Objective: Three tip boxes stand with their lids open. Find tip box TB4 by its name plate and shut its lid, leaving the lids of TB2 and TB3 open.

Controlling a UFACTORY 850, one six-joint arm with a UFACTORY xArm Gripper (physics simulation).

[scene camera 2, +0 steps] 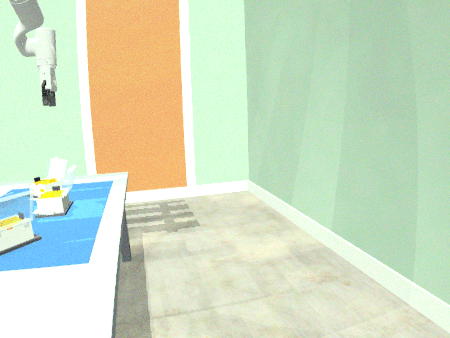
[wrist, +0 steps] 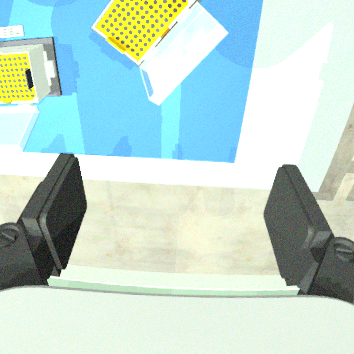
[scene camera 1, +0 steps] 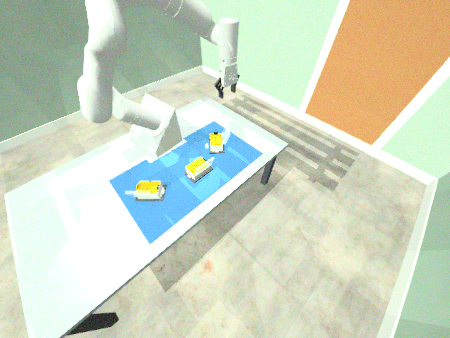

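Observation:
Three white tip boxes with yellow racks stand on the blue mat, clear lids open: the right box (scene camera 1: 216, 145), the middle box (scene camera 1: 199, 171) and the left box (scene camera 1: 150, 194). One box (scene camera 2: 53, 205) stands before another at the left in scene camera 2, where a nearer box (scene camera 2: 17, 236) is cut by the frame edge. In the wrist view, a slanted box (wrist: 142, 25) with its open lid (wrist: 185, 55) is cut at the top; another box (wrist: 40, 75) is at the left, beside a name plate (wrist: 11, 31) too blurred to read. I cannot tell which is TB4. My gripper (scene camera 1: 227, 92) (scene camera 2: 49, 104) (wrist: 176, 184) is open and empty, high above the table.
The white table (scene camera 1: 75, 245) (scene camera 2: 65, 295) carries the blue mat (scene camera 1: 150, 227) (scene camera 2: 60, 252) (wrist: 200, 130). The arm's base stands behind the mat. A white table strip and floor show beyond the mat between the fingers in the wrist view. An orange panel (scene camera 1: 385, 65) (scene camera 2: 135, 100) is on the wall.

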